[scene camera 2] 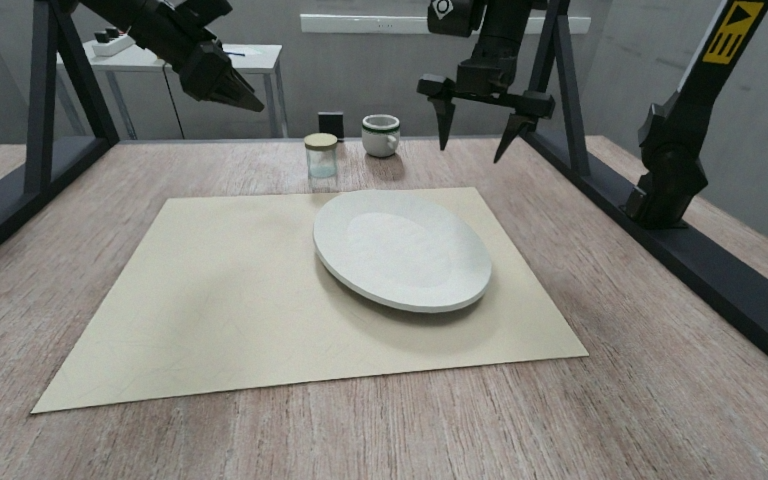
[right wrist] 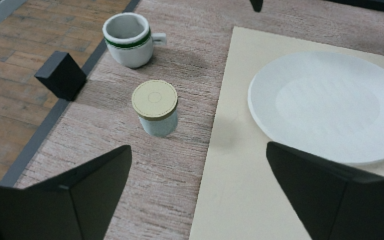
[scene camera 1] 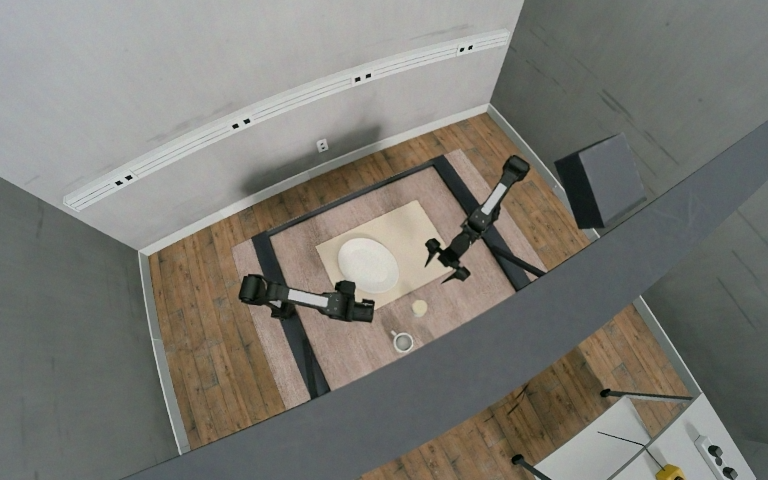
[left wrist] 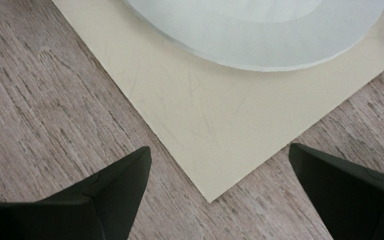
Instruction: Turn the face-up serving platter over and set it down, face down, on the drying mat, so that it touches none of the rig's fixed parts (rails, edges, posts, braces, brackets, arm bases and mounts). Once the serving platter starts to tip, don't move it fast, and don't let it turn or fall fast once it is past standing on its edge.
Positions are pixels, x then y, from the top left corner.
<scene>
white serving platter: scene camera 2 400, 250; right wrist; scene camera 1; left wrist 267, 43
same spot on white serving platter: (scene camera 1: 373, 268) = (right wrist: 316, 106)
same spot on cream drying mat: (scene camera 1: 404, 231) = (scene camera 2: 222, 302)
</scene>
